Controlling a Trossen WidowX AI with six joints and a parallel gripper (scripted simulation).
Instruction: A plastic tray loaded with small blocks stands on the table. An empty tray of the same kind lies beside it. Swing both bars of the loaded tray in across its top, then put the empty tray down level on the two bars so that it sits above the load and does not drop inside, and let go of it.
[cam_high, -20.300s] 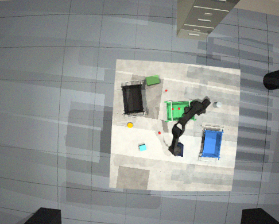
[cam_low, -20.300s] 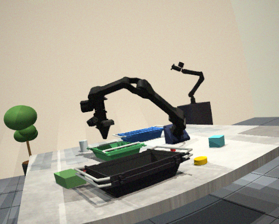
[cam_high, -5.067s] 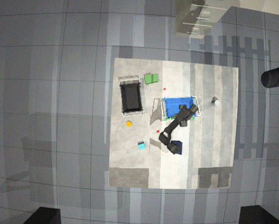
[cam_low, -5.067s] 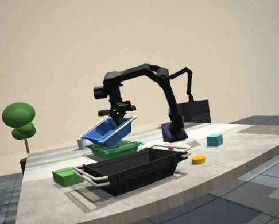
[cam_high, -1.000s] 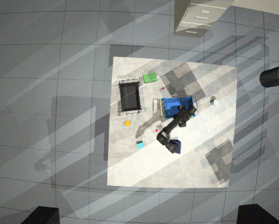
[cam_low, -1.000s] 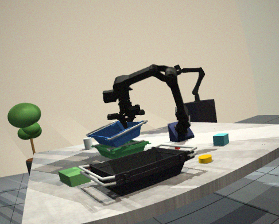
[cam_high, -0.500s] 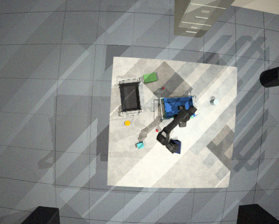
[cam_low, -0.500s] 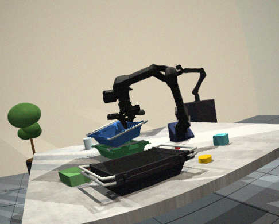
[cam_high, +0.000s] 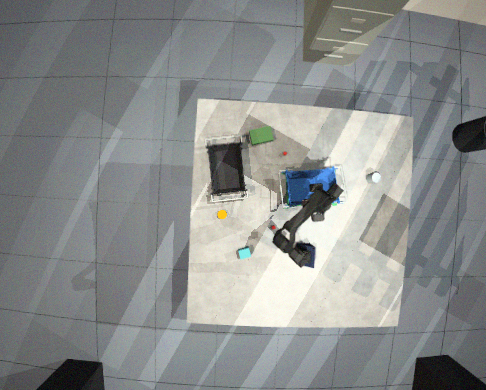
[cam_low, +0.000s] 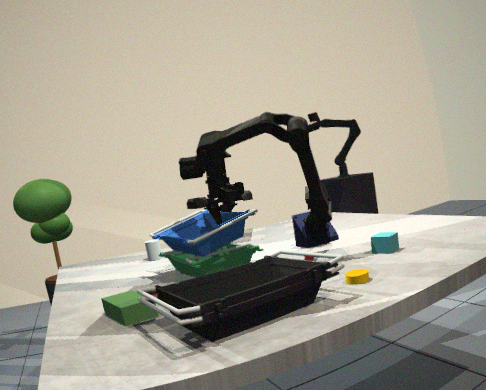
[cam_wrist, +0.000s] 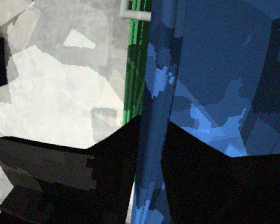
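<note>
The blue tray is 80 mm ahead of my gripper tip, 20 mm above it and 10 mm to the left of it. Also, from my gripper tip: cyan cube 350 mm to the left, 300 mm behind, 90 mm below; green block 360 mm ahead, 270 mm to the left, 90 mm below; grey cylinder 380 mm to the right, 140 mm ahead, 70 mm below.
</note>
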